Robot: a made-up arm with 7 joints. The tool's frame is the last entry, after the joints.
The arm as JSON. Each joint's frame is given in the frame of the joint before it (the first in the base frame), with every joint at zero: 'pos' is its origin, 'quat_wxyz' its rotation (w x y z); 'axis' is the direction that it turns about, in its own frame. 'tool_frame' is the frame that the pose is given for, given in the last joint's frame.
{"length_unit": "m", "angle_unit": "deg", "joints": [
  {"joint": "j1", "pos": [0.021, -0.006, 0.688], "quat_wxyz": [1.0, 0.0, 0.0, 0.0], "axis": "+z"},
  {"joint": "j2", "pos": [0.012, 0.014, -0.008], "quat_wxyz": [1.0, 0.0, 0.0, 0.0], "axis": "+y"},
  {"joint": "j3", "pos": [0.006, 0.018, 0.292], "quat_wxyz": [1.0, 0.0, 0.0, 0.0], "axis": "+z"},
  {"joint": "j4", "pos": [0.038, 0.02, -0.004], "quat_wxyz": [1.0, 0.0, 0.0, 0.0], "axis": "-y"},
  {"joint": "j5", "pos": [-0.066, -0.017, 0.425], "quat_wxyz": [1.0, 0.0, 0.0, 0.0], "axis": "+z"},
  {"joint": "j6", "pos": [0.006, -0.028, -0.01], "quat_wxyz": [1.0, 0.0, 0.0, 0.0], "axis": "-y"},
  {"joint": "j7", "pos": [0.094, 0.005, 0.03], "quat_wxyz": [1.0, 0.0, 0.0, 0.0], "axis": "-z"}
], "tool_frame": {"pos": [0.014, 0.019, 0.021], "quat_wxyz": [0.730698, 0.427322, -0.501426, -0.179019]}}
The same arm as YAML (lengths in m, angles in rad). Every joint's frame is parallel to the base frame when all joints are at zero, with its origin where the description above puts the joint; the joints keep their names.
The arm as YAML. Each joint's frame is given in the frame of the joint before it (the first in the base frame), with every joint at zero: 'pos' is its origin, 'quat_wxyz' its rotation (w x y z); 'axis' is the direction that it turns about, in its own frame. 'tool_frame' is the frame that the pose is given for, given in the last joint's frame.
length_unit: m
angle_unit: rad
joints:
  - joint: j1
    pos: [0.021, -0.006, 0.688]
    quat_wxyz: [1.0, 0.0, 0.0, 0.0]
    axis: [0.0, 0.0, 1.0]
  - joint: j2
    pos: [0.012, 0.014, -0.008]
    quat_wxyz: [1.0, 0.0, 0.0, 0.0]
    axis: [0.0, 1.0, 0.0]
  - joint: j3
    pos: [0.006, 0.018, 0.292]
    quat_wxyz: [1.0, 0.0, 0.0, 0.0]
    axis: [0.0, 0.0, 1.0]
  - joint: j4
    pos: [0.038, 0.02, -0.004]
    quat_wxyz: [1.0, 0.0, 0.0, 0.0]
    axis: [0.0, -1.0, 0.0]
  - joint: j5
    pos: [-0.066, -0.017, 0.425]
    quat_wxyz: [1.0, 0.0, 0.0, 0.0]
    axis: [0.0, 0.0, 1.0]
  - joint: j6
    pos: [0.006, -0.028, -0.01]
    quat_wxyz: [1.0, 0.0, 0.0, 0.0]
    axis: [0.0, -1.0, 0.0]
  - joint: j7
    pos: [0.094, 0.005, 0.03]
    quat_wxyz: [1.0, 0.0, 0.0, 0.0]
    axis: [0.0, 0.0, -1.0]
tool_frame:
  pos: [0.014, 0.019, 0.021]
  quat_wxyz: [0.730698, 0.427322, -0.501426, -0.179019]

